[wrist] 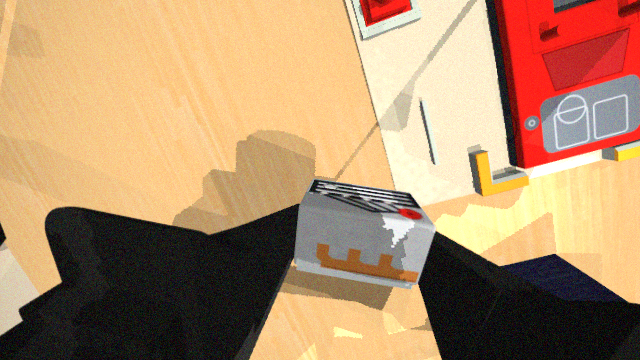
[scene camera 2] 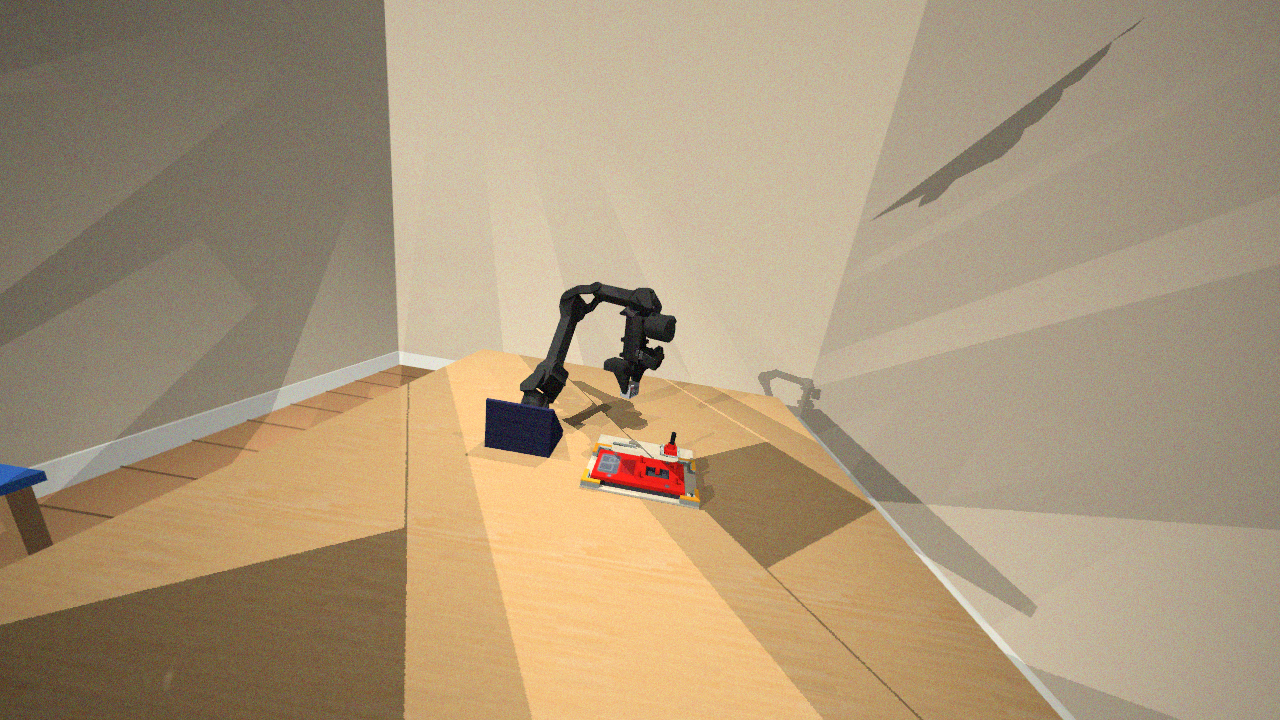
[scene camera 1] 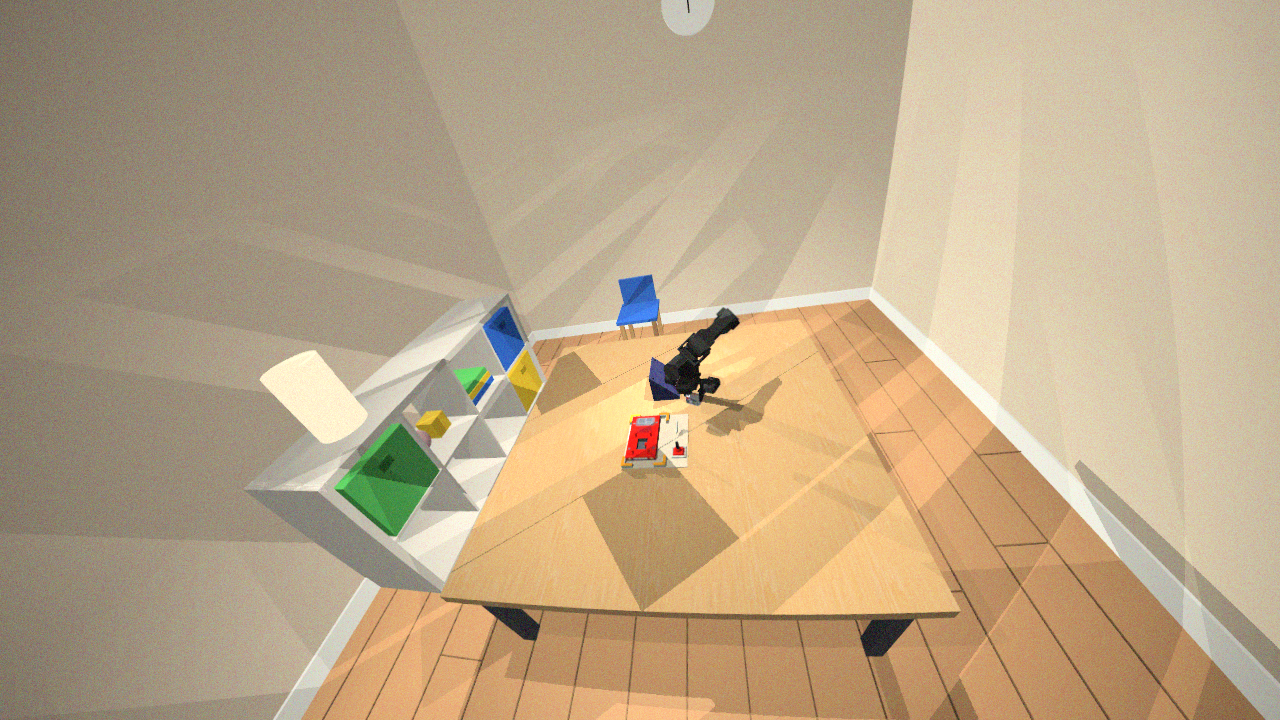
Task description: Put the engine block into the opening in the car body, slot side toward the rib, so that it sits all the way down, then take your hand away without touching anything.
Observation:
My gripper holds an engine block. Further things: a car body.
My gripper is seen too in the wrist view and in scene camera 1.

